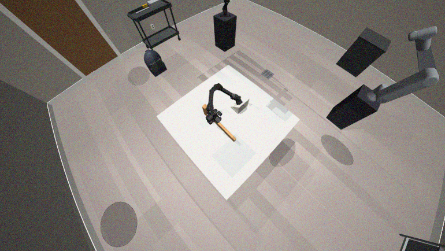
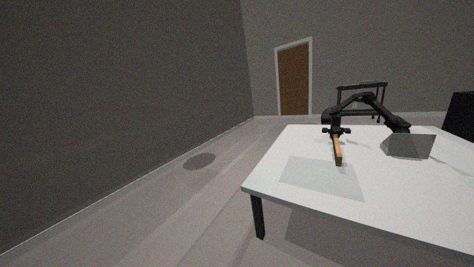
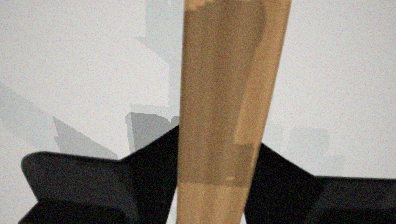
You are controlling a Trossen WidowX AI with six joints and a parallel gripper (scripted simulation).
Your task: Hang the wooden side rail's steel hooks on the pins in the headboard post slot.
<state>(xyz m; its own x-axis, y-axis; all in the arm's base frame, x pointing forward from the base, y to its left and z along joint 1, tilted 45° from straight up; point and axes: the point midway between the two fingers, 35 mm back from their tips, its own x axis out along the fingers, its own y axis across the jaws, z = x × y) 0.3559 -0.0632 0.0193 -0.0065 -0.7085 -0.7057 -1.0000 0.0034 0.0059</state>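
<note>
Now: the headboard post 160 mm to the right of my gripper tip and 40 mm above it.
</note>
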